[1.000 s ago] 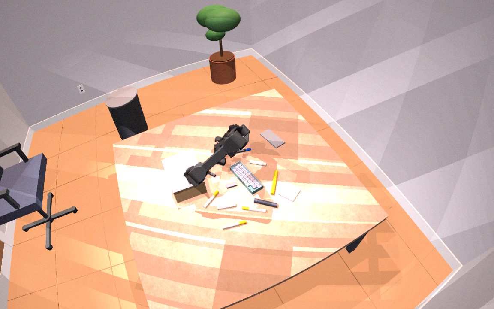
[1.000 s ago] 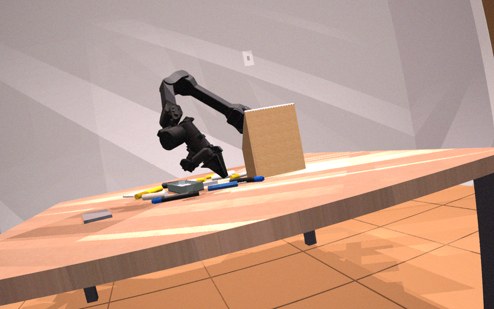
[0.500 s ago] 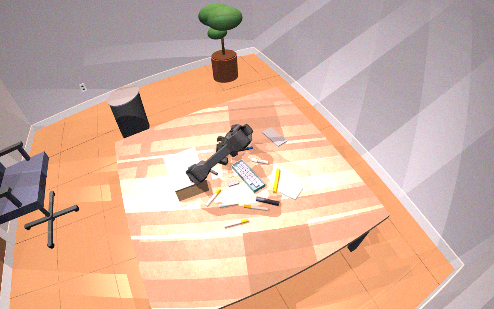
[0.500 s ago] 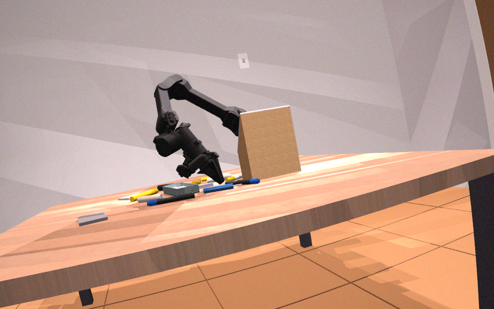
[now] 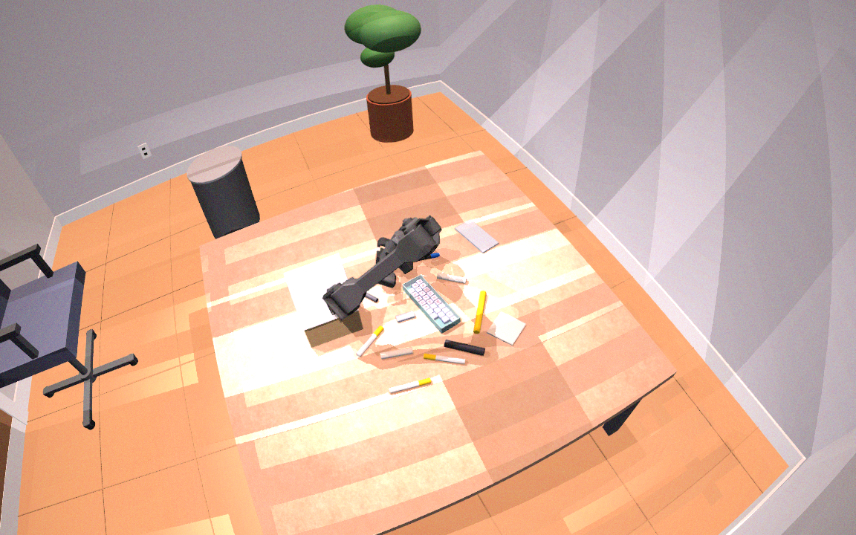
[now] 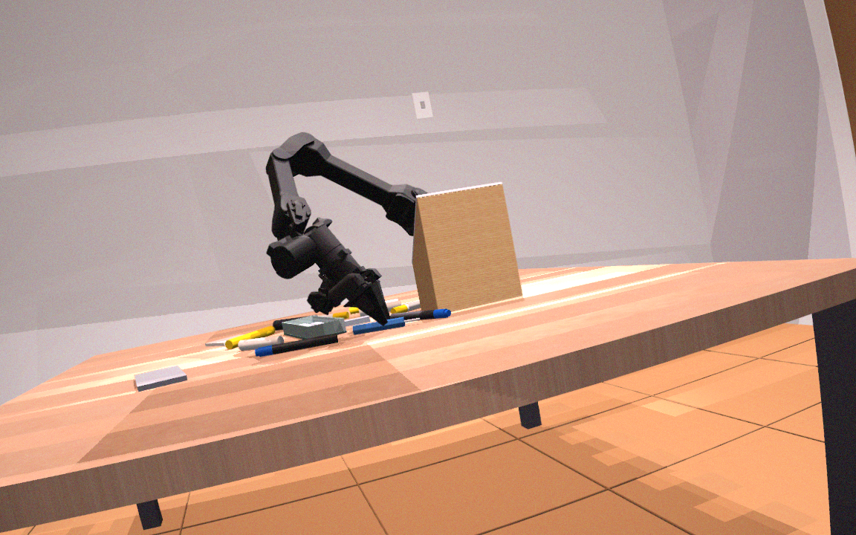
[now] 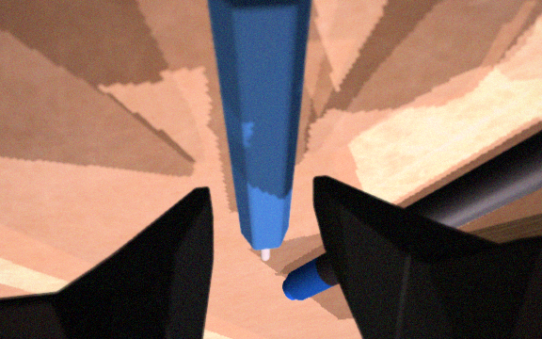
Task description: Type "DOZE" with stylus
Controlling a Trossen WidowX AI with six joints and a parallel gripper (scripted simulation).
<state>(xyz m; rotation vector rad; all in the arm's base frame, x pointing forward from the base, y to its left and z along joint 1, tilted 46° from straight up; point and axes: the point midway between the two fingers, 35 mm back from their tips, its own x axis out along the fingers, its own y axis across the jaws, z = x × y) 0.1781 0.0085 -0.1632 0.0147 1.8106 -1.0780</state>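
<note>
Right now the yellow marker is 220 mm ahead of my gripper tip and 290 mm to the right of it. The rest, counted from my gripper tip: dark pen 110 mm ahead, 380 mm to the right; then blue stylus 20 mm behind, 10 mm to the left; then grey pad 390 mm ahead, 10 mm below.
</note>
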